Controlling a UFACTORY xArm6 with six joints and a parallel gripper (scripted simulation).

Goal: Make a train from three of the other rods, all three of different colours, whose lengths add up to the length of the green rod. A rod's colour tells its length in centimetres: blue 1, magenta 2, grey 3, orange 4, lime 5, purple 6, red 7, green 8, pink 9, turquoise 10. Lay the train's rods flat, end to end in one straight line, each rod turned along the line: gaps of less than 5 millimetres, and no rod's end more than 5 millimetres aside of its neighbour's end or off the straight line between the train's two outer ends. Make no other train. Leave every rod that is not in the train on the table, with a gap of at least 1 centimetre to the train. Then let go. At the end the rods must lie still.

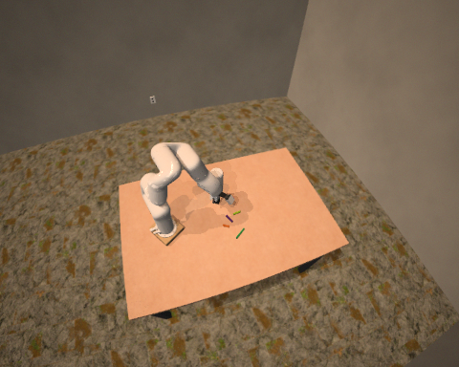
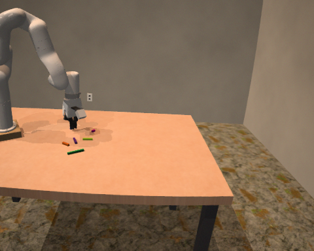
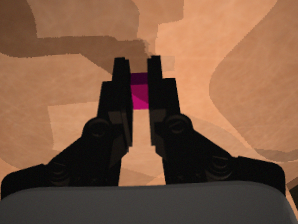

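Right now the blue rod is 20 mm behind my hand, 20 mm to the left of it and 30 mm below it. Also, from my hand: orange rod: 30 mm behind, 180 mm to the right, 30 mm below; then lime rod: 70 mm ahead, 130 mm to the right, 30 mm below; then purple rod: 10 mm ahead, 140 mm to the right, 30 mm below.
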